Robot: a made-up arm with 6 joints.
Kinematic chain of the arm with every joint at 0, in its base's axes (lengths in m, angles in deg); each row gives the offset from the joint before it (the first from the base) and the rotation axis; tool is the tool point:
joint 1: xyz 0 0 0.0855 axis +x
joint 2: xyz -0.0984 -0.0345 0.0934 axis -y
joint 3: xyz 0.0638 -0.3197 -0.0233 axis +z
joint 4: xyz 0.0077 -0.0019 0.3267 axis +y
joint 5: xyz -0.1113 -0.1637 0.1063 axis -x
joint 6: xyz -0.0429 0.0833 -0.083 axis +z
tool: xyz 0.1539 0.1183 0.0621
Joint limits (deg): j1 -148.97..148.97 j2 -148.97..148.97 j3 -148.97..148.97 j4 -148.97..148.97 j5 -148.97..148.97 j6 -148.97..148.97
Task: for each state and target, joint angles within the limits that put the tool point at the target. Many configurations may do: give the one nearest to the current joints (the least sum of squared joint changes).
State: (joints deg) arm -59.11 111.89 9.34 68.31 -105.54 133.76
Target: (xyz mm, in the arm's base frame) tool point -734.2 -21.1 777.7
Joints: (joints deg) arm -48.37 84.95 3.86 85.07 -110.13 127.20
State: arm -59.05 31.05 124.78 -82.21 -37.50 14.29
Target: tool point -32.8 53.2 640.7
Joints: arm -69.75 23.69 133.73 -123.77 -34.12 28.57
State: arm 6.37 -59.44 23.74 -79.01 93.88 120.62
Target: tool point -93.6 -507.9 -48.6
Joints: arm 11.64 -70.58 22.12 -79.28 86.60 123.52
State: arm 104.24 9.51 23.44 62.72 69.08 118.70
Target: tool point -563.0 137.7 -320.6
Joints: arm 128.99 52.96 -7.14 34.34 61.45 102.82
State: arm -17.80 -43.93 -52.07 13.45 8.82 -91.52
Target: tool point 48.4 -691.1 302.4
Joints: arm 25.06 -34.20 -41.59 17.71 9.25 -92.75
